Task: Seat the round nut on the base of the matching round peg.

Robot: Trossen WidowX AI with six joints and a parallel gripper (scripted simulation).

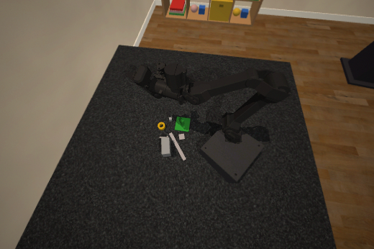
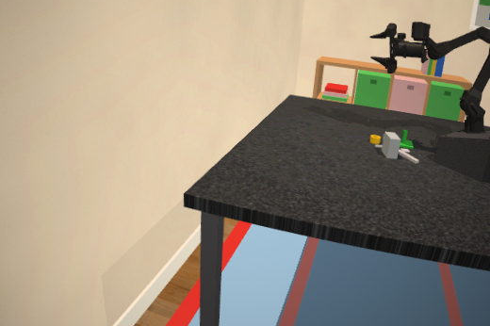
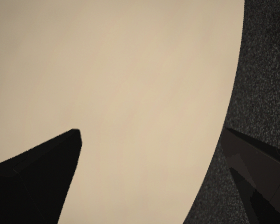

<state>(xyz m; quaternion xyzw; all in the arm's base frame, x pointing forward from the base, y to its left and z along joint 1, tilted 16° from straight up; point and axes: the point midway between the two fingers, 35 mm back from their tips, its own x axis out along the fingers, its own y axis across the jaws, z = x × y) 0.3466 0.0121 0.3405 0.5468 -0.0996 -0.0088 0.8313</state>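
Right now the small grey cube is 8 cm behind my hand, 1 cm to the right of it and 35 cm below it. The rest, counted from my hand: pale t-shaped piece (9 cm behind, 10 cm to the left, 36 cm below); grey block (11 cm behind, 15 cm to the left, 33 cm below); flat grey bar (16 cm behind, 12 cm to the left, 36 cm below).
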